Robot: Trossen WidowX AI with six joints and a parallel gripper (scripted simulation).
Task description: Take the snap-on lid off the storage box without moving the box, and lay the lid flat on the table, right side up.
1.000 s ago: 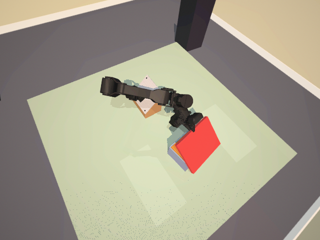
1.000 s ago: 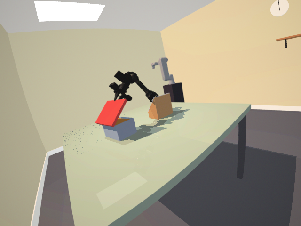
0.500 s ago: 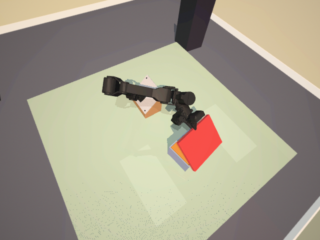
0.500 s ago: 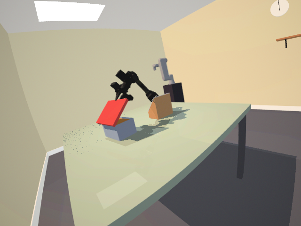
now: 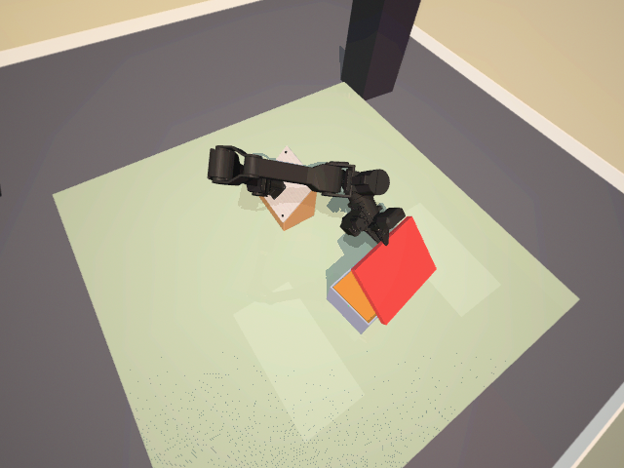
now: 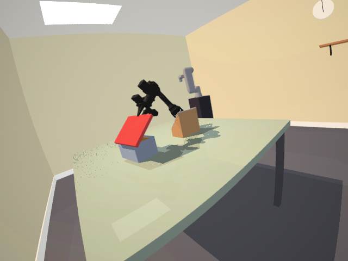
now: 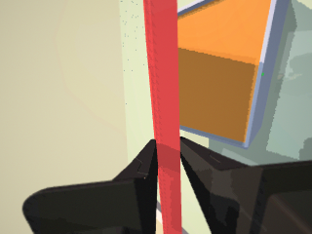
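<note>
Right now the red lid is 60 mm ahead of my gripper tip, 50 mm below it and 20 mm to the left of it. Also, from my gripper tip: grey-blue storage box (180 mm below, 50 mm ahead, 40 mm to the right).
</note>
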